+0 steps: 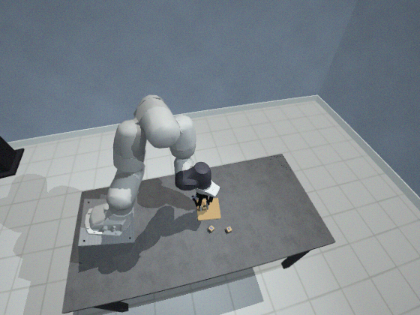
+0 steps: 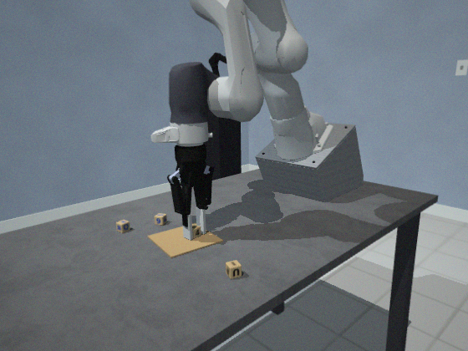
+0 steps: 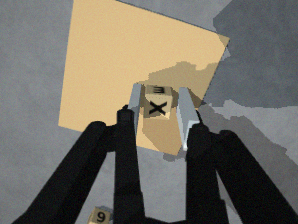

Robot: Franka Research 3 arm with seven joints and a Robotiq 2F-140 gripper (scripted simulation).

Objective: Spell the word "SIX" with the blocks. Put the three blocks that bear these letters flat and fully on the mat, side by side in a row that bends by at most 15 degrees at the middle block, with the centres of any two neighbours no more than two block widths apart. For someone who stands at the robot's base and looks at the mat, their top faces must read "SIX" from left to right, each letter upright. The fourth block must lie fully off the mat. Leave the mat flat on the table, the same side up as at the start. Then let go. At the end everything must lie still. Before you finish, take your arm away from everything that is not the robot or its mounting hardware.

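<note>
Right now my hand is 3 cm short of the tan mat, 1 cm to the left of it and 4 cm above it.
</note>
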